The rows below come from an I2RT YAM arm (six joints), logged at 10 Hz.
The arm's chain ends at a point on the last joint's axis. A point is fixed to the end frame.
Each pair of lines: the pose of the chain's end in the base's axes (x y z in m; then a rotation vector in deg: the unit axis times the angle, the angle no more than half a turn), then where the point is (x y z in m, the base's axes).
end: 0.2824, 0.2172, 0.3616, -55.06, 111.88, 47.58
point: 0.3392 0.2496 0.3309
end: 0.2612, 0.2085, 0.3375, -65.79, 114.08, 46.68
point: 0.3131 0.2440 0.3019
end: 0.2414, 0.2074, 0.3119, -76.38, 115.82, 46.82
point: 0.2872 0.2454 0.2711
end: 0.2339, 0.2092, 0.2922, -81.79, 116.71, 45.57
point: 0.2772 0.2473 0.2487
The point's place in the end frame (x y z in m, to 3 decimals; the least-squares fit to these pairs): -0.007 -0.038 0.061
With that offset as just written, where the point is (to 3 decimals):
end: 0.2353, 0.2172, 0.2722, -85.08, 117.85, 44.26
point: 0.277 0.254 0.227
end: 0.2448, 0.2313, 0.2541, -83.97, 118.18, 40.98
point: 0.289 0.266 0.209
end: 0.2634, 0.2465, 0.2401, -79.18, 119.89, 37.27
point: 0.312 0.278 0.196
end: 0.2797, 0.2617, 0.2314, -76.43, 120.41, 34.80
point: 0.330 0.290 0.189
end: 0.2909, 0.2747, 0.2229, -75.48, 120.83, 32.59
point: 0.343 0.301 0.181
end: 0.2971, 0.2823, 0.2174, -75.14, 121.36, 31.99
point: 0.349 0.308 0.175
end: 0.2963, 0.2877, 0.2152, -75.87, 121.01, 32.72
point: 0.348 0.315 0.173
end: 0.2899, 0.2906, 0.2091, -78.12, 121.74, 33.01
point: 0.340 0.318 0.165
